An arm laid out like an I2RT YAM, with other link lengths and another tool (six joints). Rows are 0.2 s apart.
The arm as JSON. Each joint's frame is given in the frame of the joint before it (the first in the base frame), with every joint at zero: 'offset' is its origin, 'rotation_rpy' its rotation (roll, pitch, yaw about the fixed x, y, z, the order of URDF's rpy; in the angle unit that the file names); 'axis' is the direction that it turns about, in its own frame. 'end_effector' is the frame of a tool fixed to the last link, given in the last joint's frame.
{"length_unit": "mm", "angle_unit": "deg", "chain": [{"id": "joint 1", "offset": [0.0, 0.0, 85.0], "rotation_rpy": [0.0, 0.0, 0.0], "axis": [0.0, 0.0, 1.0]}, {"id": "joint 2", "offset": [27.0, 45.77, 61.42], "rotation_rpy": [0.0, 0.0, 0.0], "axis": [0.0, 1.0, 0.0]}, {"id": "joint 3", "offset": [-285.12, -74.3, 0.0], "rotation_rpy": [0.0, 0.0, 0.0], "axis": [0.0, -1.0, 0.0]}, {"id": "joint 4", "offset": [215.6, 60.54, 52.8], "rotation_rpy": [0.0, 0.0, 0.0], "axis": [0.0, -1.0, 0.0]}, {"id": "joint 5", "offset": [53.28, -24.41, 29.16], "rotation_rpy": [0.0, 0.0, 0.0], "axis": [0.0, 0.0, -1.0]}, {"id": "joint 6", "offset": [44.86, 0.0, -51.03], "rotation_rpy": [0.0, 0.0, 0.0], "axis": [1.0, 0.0, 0.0]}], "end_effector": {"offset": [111.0, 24.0, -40.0], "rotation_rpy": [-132.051, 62.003, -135.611]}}
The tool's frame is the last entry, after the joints.
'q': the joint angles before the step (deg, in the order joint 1, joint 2, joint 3, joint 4, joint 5, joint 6). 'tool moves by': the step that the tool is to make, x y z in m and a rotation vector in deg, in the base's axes. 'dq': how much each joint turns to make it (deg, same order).
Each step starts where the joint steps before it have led.
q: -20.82, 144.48, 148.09, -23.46, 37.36, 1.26
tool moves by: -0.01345, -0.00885, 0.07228, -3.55, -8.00, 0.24
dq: -1.51, -6.05, -0.04, 3.32, -1.59, -1.00
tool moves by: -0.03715, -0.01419, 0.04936, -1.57, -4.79, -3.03
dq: -2.56, -8.50, -7.14, 3.26, 0.40, 0.67
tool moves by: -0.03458, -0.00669, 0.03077, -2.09, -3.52, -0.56
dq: -2.52, -9.24, -12.05, 7.21, -1.93, -0.55
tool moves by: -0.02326, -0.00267, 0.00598, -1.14, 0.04, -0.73
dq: -1.46, -5.27, -8.01, 3.93, -0.72, -1.25
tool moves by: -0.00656, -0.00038, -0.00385, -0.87, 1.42, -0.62
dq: -0.13, -1.44, -3.25, 1.95, 0.50, -1.74
